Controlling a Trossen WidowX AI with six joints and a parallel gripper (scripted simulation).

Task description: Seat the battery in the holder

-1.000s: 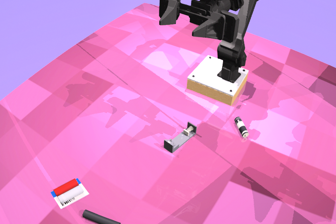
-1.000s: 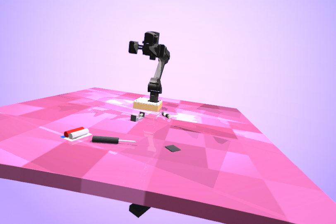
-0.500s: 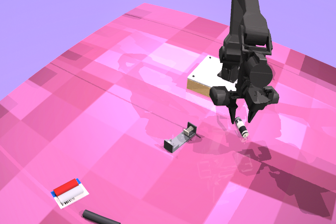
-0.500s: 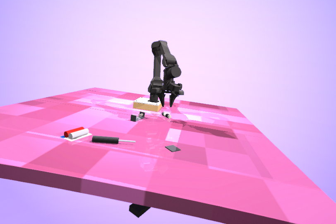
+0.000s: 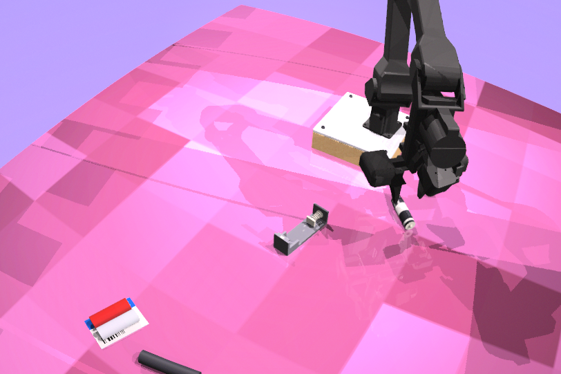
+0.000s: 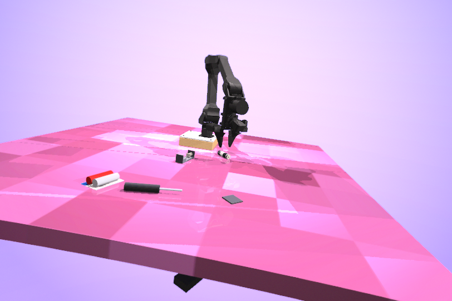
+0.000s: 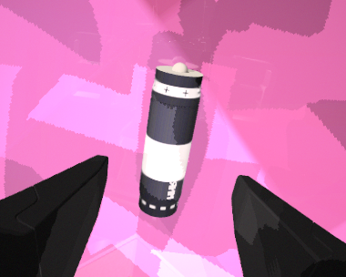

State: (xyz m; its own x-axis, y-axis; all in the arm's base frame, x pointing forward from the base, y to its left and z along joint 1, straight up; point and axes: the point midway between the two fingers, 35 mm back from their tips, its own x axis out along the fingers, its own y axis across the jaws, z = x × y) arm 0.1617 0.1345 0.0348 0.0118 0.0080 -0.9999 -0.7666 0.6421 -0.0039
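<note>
Right now my gripper tip is 30 mm above the battery. From my gripper tip the other things lie so: black-handled screwdriver: 460 mm ahead, 70 mm to the right, 30 mm below; dark plate: 400 mm ahead, 120 mm to the left, 40 mm below; blister card: 470 mm ahead, 230 mm to the right, 30 mm below.
</note>
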